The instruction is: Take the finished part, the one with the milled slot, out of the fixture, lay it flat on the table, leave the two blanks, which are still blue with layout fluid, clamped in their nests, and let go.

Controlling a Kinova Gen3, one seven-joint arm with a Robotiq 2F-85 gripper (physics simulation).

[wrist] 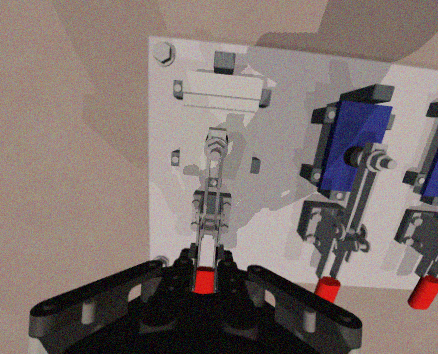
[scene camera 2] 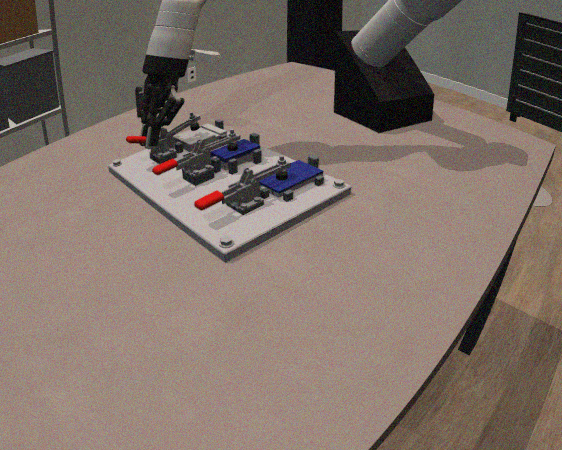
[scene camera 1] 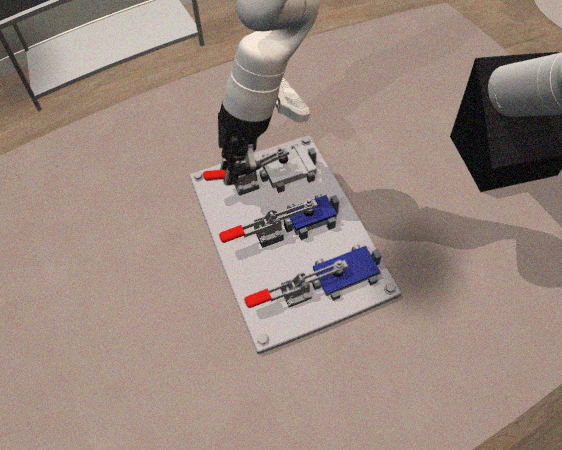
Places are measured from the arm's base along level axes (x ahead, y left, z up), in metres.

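Pixels of known places: gripper, between the fingertips: [wrist: 206,254] [scene camera 2: 147,147] [scene camera 1: 227,179]; arm's base, origin of its link: [scene camera 2: 369,51] [scene camera 1: 509,90].
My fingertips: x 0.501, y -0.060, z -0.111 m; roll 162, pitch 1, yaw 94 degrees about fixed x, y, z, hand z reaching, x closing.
Observation:
For each thing: its top centre in the pictures, then the offset to it from my fingertips.
- finished part, centre of its top: [wrist: 218,129] [scene camera 1: 288,163] [scene camera 2: 199,133] dx -0.108, dy -0.005, dz -0.011 m
- clamp's red handle, centre of its top: [wrist: 203,283] [scene camera 2: 145,130] [scene camera 1: 224,167] dx +0.000, dy +0.000, dz +0.031 m
The finished part [scene camera 1: 295,173] [scene camera 2: 186,136] [wrist: 200,82], pale grey with a milled slot across it, lies in the nest at the far end of the fixture plate [scene camera 1: 300,322] [scene camera 2: 175,210] [wrist: 275,250]. Its clamp bar slopes upward, and the black tip seems slightly above the part. My gripper [scene camera 1: 229,176] [scene camera 2: 152,141] [wrist: 206,254] is shut on that clamp's red handle [scene camera 1: 213,175] [scene camera 2: 135,139] [wrist: 204,283], at its inner end. Two blue blanks [scene camera 1: 326,210] [scene camera 2: 248,146] [wrist: 350,125], [scene camera 1: 362,267] [scene camera 2: 305,172] [wrist: 433,186] sit in their nests with clamp bars over them.
The blanks' clamps have red handles [scene camera 1: 232,233] [scene camera 2: 165,166] [wrist: 328,289], [scene camera 1: 258,298] [scene camera 2: 209,200] [wrist: 423,292] beside my gripper's side of the plate. Dark posts surround the nests. Bolt heads stand at the plate's corners. The black robot base [scene camera 1: 520,145] [scene camera 2: 380,95] stands on the table beyond the plate.

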